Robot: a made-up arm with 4 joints.
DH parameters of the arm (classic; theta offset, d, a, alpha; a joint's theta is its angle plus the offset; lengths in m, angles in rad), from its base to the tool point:
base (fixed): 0 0.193 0 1.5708
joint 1: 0 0.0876 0.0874 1.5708
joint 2: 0.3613 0 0.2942 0
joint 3: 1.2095 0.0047 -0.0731 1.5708
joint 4: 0 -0.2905 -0.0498 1.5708
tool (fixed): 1.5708 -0.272 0 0
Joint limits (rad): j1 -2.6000..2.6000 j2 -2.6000..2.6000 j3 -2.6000..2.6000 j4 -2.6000..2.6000
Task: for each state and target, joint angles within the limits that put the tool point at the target. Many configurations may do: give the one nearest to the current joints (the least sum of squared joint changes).
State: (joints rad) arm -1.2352 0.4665 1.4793 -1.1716
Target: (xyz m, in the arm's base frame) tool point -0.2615 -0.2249 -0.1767
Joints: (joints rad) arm -1.6374 1.0711 1.7949 -0.7591
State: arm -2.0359 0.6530 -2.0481 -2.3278
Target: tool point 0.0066 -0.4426 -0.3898
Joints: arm -1.9147 0.0036 -1.8481 -2.6000
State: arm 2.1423 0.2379 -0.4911 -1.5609
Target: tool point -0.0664 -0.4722 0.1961
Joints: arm 2.1997 0.2768 -0.3180 -1.9579
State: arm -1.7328 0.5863 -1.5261 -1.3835
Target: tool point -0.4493 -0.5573 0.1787
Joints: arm -2.6000 0.2498 -1.6950 -0.8631
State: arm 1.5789 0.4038 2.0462 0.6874
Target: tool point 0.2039 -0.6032 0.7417
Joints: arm 1.4841 0.6913 2.3065 0.8123
